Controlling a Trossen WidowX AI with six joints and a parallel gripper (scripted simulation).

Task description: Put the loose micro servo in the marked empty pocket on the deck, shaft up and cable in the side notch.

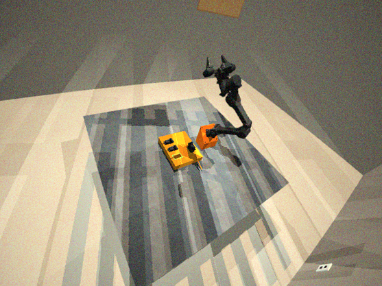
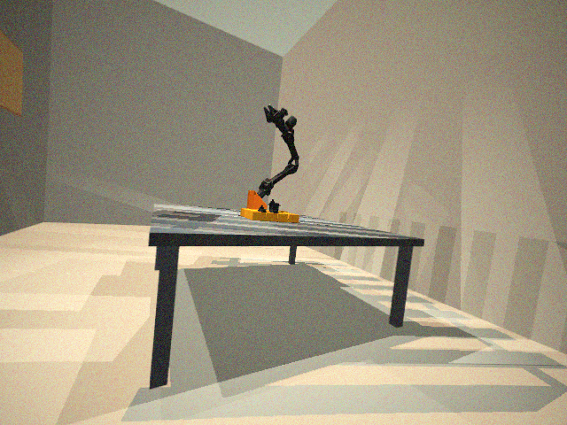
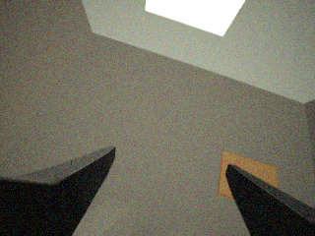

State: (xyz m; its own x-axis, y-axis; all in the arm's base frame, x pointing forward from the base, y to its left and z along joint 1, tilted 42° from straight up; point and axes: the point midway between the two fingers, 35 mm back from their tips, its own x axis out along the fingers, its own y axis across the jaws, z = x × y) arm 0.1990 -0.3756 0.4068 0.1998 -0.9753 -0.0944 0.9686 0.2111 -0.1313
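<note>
My gripper tip is now 700 mm above the yellow deck, 60 mm to the right of it and 60 mm short of it.
</note>
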